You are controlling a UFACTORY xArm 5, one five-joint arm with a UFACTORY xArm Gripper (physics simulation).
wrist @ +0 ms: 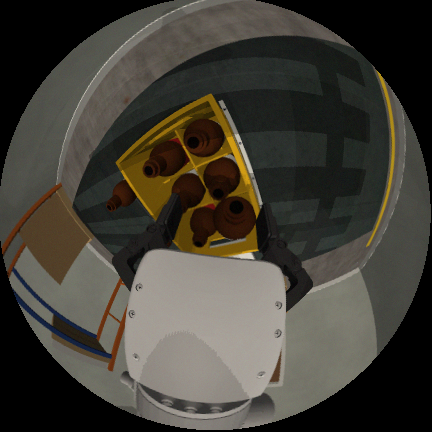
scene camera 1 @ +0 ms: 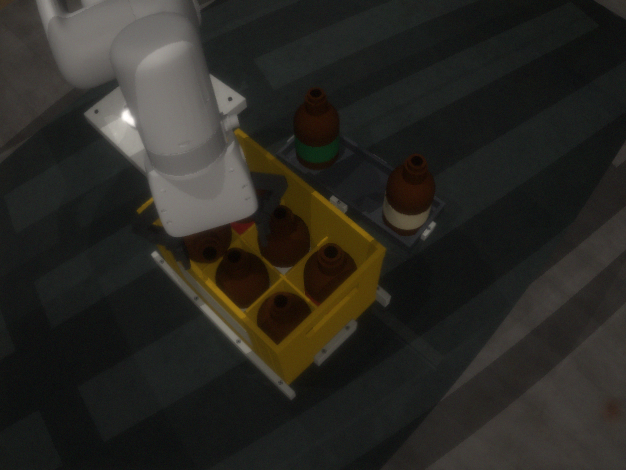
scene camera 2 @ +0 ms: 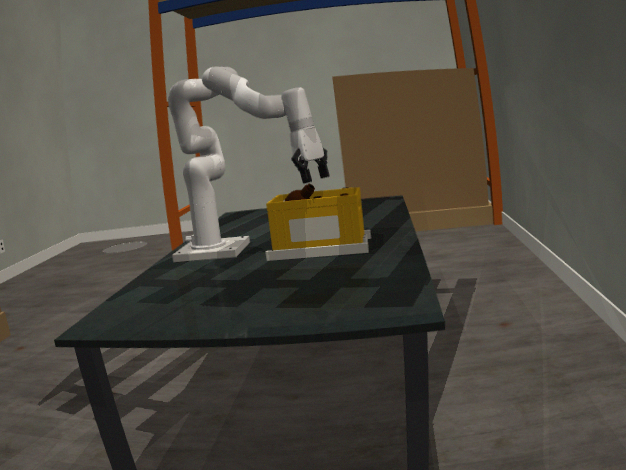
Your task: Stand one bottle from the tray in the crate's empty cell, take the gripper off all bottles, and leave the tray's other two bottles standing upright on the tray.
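The yellow crate holds several brown bottles. In its corner cell nearest the arm's base, a brown bottle is tilted, its neck above the rim in scene camera 2; its lower part is hidden. My gripper is open and empty, pointing down a little above the crate, close over the tilted bottle and its neighbours. A green-labelled bottle and a cream-labelled bottle stand upright at opposite ends of the dark tray.
White strips edge the crate on the table. The tray lies beside the crate's long wall. The arm's white base stands near the crate's end. The crate walls and bottle necks rise below the fingers.
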